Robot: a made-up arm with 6 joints.
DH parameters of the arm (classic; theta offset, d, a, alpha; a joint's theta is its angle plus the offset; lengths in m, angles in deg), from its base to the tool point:
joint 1: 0 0.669 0.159 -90
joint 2: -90 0 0.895 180
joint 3: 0 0 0.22 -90
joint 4: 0 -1.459 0 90
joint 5: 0 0 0 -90
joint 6: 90 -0.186 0 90
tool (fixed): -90 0 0 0
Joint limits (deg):
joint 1: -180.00..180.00
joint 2: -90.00..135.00
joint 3: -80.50..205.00
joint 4: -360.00..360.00
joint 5: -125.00..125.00
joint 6: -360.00..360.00
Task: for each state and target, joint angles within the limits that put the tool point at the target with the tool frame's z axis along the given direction. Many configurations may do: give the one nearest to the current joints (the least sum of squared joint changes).
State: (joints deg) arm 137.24 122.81 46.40 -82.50 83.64 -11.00
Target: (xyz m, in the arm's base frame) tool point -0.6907 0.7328 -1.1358 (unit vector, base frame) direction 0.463 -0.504 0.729
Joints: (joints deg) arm 143.79 113.84 15.80 -91.79 99.86 -50.40
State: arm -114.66 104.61 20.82 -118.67 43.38 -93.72
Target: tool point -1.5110 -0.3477 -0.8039 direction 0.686 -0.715 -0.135
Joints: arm -164.52 87.65 12.15 -150.02 47.09 -91.01
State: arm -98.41 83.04 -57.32 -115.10 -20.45 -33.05
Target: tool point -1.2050 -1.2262 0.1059 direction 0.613 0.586 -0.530
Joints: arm -134.61 35.41 -23.44 -131.50 -1.35 -49.91
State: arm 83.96 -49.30 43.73 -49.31 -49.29 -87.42
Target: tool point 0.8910 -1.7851 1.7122 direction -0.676 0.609 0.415
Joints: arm 120.24 -87.42 46.26 -88.06 -44.09 -115.39
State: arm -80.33 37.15 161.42 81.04 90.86 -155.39
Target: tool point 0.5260 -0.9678 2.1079 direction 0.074 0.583 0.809
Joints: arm -70.45 87.88 167.20 87.91 112.50 -139.06
